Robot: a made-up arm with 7 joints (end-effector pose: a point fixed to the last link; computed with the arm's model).
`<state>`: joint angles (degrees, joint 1 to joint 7).
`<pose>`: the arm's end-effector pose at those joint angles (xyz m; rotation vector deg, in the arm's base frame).
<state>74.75 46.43 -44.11 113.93 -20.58 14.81 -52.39</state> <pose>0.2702 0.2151 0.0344 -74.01 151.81 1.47</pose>
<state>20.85 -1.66 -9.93 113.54 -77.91 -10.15 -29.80</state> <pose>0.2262 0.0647 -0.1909 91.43 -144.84 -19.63</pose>
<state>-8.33 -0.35 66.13 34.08 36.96 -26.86 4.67</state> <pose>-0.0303 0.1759 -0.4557 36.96 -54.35 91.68</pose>
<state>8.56 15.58 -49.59 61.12 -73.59 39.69 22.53</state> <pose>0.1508 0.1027 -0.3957 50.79 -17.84 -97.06</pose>
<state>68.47 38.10 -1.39 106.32 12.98 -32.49 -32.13</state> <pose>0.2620 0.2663 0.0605 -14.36 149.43 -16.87</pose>
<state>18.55 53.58 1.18 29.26 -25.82 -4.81 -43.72</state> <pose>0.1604 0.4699 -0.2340 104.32 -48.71 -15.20</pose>
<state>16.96 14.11 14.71 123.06 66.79 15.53 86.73</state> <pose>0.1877 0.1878 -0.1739 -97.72 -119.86 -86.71</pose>
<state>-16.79 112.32 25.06 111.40 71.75 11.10 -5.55</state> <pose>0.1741 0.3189 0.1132 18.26 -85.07 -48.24</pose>
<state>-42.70 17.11 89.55 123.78 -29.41 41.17 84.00</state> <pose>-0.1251 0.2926 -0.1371 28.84 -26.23 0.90</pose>
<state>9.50 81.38 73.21 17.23 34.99 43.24 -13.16</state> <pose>0.0178 0.5737 -0.0240 28.17 -55.13 94.43</pose>
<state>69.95 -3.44 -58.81 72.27 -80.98 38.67 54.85</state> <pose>0.3680 -0.0542 -0.0509 77.98 -61.03 -88.27</pose>
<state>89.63 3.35 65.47 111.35 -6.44 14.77 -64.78</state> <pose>0.2574 0.2472 0.0598 -11.72 68.80 -155.63</pose>
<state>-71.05 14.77 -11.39 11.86 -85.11 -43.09 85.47</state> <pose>-0.4290 0.2131 -0.1811 -140.94 82.44 -46.58</pose>
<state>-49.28 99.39 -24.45 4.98 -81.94 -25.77 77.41</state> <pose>0.0635 0.5733 0.0381 -19.31 151.90 -24.77</pose>
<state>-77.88 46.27 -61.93 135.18 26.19 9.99 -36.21</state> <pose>-0.2010 0.1811 -0.0971 -34.50 -2.01 -6.11</pose>
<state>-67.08 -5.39 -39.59 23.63 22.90 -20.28 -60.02</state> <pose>-0.4072 0.0129 -0.2255 35.57 22.39 -11.84</pose>
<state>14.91 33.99 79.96 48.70 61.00 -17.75 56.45</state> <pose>0.0945 0.4341 -0.2741 18.56 -154.33 47.48</pose>
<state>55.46 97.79 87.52 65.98 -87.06 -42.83 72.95</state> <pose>-0.1581 0.4619 0.1164 97.18 -19.66 0.33</pose>
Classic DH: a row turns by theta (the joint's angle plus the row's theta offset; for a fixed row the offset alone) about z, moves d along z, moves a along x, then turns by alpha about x. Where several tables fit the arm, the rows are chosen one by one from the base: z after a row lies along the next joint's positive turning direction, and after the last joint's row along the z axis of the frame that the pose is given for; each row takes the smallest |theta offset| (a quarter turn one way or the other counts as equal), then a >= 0, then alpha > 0; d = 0 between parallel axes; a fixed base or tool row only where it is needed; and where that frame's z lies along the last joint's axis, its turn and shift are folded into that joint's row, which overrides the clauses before.
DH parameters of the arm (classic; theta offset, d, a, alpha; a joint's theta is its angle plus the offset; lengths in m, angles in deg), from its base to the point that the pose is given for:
base (fixed): 0 0 0 90
joint 1: 90 -0.0973 0 90
joint 2: 90 0 0 90
joint 3: 90 -0.3232 0 90
joint 4: 0 0 0 -90
joint 5: 0 -0.1589 0 -90
joint 6: -90 0 0 90
joint 7: 90 0 0 90
tool (fixed): -90 0 0 0

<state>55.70 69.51 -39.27 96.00 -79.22 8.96 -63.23</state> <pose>0.2350 0.3495 -0.0122 -101.70 74.07 42.90</pose>
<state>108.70 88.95 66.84 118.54 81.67 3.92 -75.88</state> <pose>-0.1349 0.3469 0.0123 29.81 84.05 -45.39</pose>
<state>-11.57 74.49 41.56 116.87 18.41 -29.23 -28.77</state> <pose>0.1086 0.3647 0.0016 52.95 -161.95 -34.18</pose>
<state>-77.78 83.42 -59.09 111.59 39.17 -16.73 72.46</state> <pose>-0.1367 0.3458 -0.1073 -116.22 32.72 -14.25</pose>
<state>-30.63 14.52 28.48 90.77 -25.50 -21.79 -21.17</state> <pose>-0.0285 0.2511 -0.3223 60.80 -80.46 -16.54</pose>
